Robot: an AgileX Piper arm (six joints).
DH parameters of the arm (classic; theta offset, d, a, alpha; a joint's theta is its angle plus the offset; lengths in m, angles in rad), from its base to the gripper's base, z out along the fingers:
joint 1: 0 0.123 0 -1.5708
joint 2: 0.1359 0 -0.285 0
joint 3: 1.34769 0 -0.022 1.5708
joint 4: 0 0.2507 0 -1.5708
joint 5: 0 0 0 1.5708
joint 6: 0 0.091 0 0
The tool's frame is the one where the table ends.
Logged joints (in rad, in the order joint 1, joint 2, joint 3, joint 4, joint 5, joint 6), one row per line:
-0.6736 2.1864 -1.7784 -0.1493 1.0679 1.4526
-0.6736 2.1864 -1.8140 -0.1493 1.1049 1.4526
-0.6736 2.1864 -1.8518 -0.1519 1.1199 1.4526
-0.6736 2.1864 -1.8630 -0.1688 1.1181 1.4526
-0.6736 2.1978 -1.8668 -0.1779 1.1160 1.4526
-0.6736 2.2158 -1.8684 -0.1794 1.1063 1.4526
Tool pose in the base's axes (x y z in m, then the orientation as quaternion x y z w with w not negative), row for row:
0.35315 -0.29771 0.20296 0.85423 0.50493 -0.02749 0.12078
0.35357 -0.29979 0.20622 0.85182 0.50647 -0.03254 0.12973
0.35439 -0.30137 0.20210 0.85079 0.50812 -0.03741 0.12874
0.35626 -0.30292 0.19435 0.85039 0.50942 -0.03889 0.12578
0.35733 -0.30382 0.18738 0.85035 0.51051 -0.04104 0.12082
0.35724 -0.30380 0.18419 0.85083 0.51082 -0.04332 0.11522
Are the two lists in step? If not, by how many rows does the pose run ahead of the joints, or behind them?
The pose runs 2 rows ahead of the joints: the pose in row i belongs to the joints in row i + 2.
